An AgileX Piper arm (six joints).
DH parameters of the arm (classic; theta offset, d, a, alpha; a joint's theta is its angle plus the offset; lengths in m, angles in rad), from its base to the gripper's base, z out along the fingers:
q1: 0 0.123 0 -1.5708
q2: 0.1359 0 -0.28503 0
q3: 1.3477 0 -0.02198 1.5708
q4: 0 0.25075 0 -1.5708
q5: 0 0 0 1.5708
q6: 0 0.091 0 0
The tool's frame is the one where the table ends.
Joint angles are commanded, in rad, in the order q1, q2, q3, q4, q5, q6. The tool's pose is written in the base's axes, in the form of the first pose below.
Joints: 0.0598 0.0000 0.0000 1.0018 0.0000 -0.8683
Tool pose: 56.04 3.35 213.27 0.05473 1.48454 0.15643
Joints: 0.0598 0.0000 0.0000 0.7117 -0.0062 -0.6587
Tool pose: 56.02 2.98 213.70 -0.00175 1.47952 0.08844
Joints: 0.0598 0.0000 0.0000 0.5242 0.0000 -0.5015
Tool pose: 56.04 3.35 213.27 -0.02753 1.48370 0.06677
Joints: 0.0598 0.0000 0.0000 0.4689 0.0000 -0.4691
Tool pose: 56.04 3.35 213.27 -0.04451 1.48312 0.04824
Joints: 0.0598 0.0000 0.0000 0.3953 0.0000 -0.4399
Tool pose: 56.04 3.35 213.27 -0.07741 1.48159 0.01230
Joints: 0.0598 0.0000 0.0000 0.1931 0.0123 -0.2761
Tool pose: 56.11 3.57 212.18 -0.10861 1.49175 -0.01696
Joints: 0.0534 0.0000 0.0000 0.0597 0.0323 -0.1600
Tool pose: 56.25 3.18 210.35 -0.11795 1.51135 -0.03613
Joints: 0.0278 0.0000 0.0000 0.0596 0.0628 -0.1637
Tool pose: 56.42 1.91 207.58 -0.10497 1.54300 -0.05766
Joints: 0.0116 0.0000 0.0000 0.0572 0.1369 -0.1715
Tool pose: 56.36 1.36 200.85 -0.10840 1.61714 -0.07327
